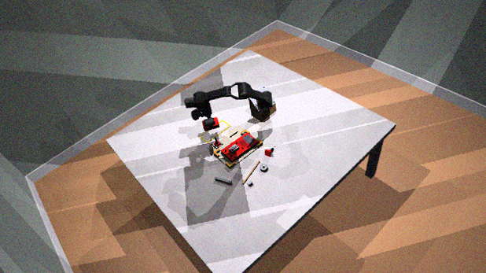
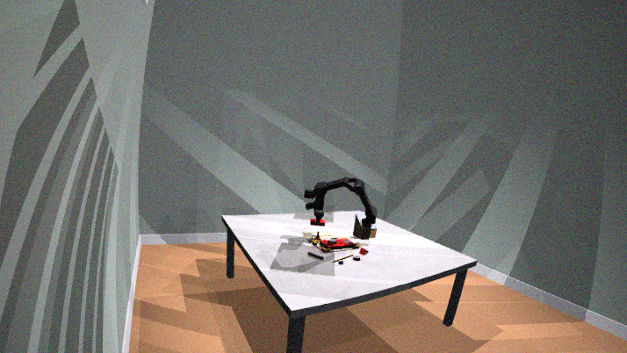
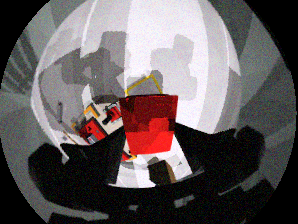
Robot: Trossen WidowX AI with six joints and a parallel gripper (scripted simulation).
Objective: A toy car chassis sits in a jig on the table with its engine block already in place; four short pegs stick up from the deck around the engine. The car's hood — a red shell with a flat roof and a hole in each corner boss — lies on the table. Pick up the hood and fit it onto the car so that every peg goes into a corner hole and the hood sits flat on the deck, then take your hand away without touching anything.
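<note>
Now: gripper tip 21 cm to the right of the grey engine block, 7 cm above it and 1 cm past it. From my gripper tip the other things lie so: red hood right at my gripper tip; grey bar 33 cm to the left, 16 cm ahead, 8 cm below; wooden stick 39 cm to the left, 9 cm below, 2 cm ahead.
</note>
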